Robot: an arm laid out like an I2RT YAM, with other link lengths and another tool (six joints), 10 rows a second.
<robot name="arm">
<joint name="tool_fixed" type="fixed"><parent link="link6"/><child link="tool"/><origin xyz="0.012 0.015 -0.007" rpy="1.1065 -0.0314 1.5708"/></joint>
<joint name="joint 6" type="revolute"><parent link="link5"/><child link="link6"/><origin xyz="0.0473 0 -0.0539" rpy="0 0 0"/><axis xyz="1 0 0"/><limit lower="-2.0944" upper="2.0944"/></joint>
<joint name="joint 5" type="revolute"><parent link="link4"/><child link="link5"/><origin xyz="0.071 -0.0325 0.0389" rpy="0 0 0"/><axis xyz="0 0 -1"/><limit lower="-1.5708" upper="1.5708"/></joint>
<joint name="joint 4" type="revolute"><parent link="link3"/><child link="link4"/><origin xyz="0.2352 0.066 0.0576" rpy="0 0 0"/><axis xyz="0 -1 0"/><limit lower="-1.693" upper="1.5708"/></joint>
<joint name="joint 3" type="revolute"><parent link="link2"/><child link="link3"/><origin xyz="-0.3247 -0.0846 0" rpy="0 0 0"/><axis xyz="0 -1 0"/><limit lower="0" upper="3.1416"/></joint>
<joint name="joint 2" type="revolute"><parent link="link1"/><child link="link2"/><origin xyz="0.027 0.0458 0.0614" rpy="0 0 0"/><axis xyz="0 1 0"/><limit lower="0" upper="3.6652"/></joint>
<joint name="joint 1" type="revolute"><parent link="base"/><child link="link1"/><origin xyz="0 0 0.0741" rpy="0 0 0"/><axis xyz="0 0 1"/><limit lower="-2.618" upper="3.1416"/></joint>
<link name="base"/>
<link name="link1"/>
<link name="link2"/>
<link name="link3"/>
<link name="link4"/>
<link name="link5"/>
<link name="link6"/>
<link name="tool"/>
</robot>
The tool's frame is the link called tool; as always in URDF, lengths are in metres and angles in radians.
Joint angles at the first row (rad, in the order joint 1, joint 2, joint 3, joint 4, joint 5, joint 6):
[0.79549 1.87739 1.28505 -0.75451 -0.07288 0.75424]
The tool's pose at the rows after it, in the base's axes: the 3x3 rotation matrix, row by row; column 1 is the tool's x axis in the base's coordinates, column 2 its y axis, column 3 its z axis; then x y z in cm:
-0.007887, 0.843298, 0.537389; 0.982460, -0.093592, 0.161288; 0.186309, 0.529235, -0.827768; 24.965, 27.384, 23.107
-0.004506, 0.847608, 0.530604; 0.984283, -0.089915, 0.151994; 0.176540, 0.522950, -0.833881; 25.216, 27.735, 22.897
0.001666, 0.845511, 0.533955; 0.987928, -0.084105, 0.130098; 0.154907, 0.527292, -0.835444; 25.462, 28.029, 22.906
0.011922, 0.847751, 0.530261; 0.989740, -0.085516, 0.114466; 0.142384, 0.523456, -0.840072; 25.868, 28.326, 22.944
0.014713, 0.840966, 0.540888; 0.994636, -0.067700, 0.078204; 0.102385, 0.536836, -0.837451; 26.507, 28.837, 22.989
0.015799, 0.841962, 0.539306; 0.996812, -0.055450, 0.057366; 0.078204, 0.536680, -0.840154; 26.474, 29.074, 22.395
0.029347, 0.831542, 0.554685; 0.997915, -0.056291, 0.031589; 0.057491, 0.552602, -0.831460; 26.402, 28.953, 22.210
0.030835, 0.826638, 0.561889; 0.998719, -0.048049, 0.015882; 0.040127, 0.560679, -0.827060; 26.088, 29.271, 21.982
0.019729, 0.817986, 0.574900; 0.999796, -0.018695, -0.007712; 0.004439, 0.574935, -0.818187; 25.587, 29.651, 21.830
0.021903, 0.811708, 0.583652; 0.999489, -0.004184, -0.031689; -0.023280, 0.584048, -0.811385; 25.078, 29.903, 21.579
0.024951, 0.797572, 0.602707; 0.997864, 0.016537, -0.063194; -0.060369, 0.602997, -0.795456; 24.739, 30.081, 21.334
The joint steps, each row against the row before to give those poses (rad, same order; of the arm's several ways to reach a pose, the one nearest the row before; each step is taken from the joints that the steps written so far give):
[-0.00087 0.00452 -0.00205 -0.01069 0.01587 0.01670]
[0.00210 0.01901 0.01935 -0.01323 0.00168 0.00371]
[0.00383 0.01502 0.02482 -0.02318 0.01902 0.00717]
[-0.00118 0.01813 0.02987 -0.02458 0.00601 0.00740]
[0.00310 0.03001 0.05127 -0.04184 0.03762 0.00154]
[0.00736 0.01686 0.00202 -0.00410 0.01636 0.00609]
[0.00394 -0.00178 -0.00922 0.00362 0.02949 0.01513]
[0.01472 0.00522 -0.00068 -0.00205 0.02021 0.01434]
[0.02180 0.00596 0.00464 -0.01562 0.03690 0.00714]
[0.01876 0.00386 -0.00389 -0.00868 0.02821 0.01849]
[0.01671 0.00557 -0.00091 -0.00978 0.04370 0.01573]

